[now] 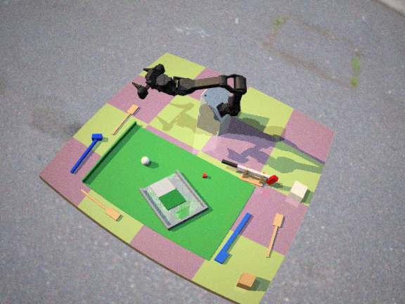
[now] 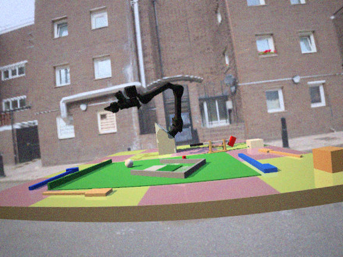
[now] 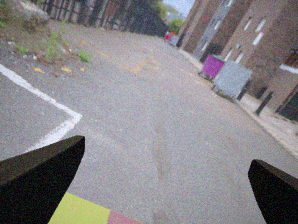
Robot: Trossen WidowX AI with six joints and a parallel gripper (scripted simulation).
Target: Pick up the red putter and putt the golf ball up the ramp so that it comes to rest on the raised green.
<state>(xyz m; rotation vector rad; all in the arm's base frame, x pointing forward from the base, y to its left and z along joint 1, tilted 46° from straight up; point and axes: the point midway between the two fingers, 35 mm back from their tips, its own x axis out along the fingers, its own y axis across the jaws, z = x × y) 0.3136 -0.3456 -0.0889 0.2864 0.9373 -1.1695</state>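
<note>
Right now the red marker is 40 mm ahead of my gripper tip, 470 mm to the left of it and 350 mm below it. The rest, counted from my gripper tip: dark green bar: 230 mm ahead, 350 mm below; then white golf ball: 160 mm ahead, 200 mm to the left, 340 mm below; then wooden stand: 100 mm behind, 660 mm to the left, 330 mm below.
</note>
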